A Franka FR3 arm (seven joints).
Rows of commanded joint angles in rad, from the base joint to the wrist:
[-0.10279 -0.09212 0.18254 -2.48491 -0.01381 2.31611 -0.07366]
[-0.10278 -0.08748 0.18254 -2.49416 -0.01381 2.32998 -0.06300]
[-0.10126 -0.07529 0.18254 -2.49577 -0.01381 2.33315 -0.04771]
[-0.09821 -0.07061 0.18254 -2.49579 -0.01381 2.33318 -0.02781]
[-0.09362 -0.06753 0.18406 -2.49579 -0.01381 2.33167 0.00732]
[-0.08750 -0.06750 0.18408 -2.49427 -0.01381 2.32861 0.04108]
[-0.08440 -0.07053 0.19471 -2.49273 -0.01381 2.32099 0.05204]
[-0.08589 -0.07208 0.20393 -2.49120 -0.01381 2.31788 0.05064]
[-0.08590 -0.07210 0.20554 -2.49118 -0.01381 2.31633 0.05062]
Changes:
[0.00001 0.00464 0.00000 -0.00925 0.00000 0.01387 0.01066]
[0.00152 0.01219 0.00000 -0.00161 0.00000 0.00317 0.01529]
[0.00305 0.00468 0.00000 -0.00002 0.00000 0.00003 0.01990]
[0.00459 0.00308 0.00152 0.00000 0.00000 -0.00151 0.03513]
[0.00612 0.00003 0.00002 0.00152 0.00000 -0.00306 0.03376]
[0.00310 -0.00303 0.01063 0.00154 0.00000 -0.00762 0.01096]
[-0.00149 -0.00155 0.00922 0.00153 0.00000 -0.00311 -0.00140]
[-0.00001 -0.00002 0.00161 0.00002 0.00000 -0.00155 -0.00002]

